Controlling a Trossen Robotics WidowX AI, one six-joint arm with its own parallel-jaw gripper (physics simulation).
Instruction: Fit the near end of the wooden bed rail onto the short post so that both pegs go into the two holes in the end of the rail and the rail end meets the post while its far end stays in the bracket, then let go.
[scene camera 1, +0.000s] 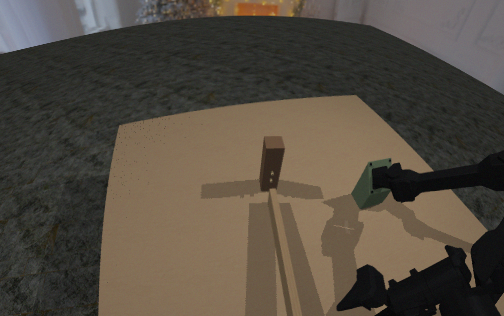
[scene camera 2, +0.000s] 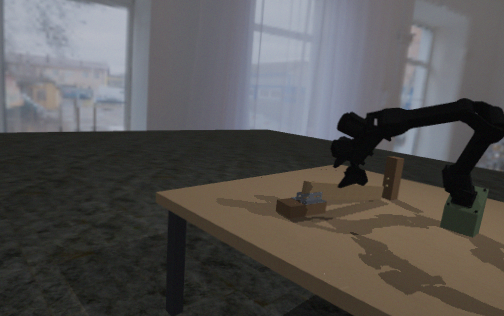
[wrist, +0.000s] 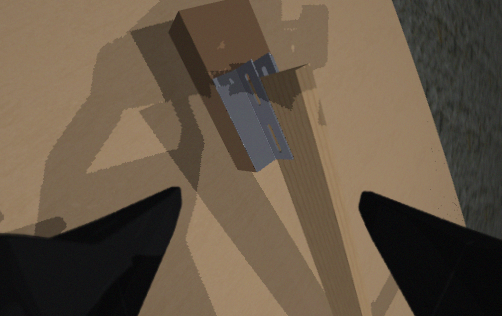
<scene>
same spot on wooden bracket block: (wrist: 209, 45) = (scene camera 2: 296, 204)
same spot on short wooden post: (scene camera 1: 273, 150) = (scene camera 2: 391, 159)
</scene>
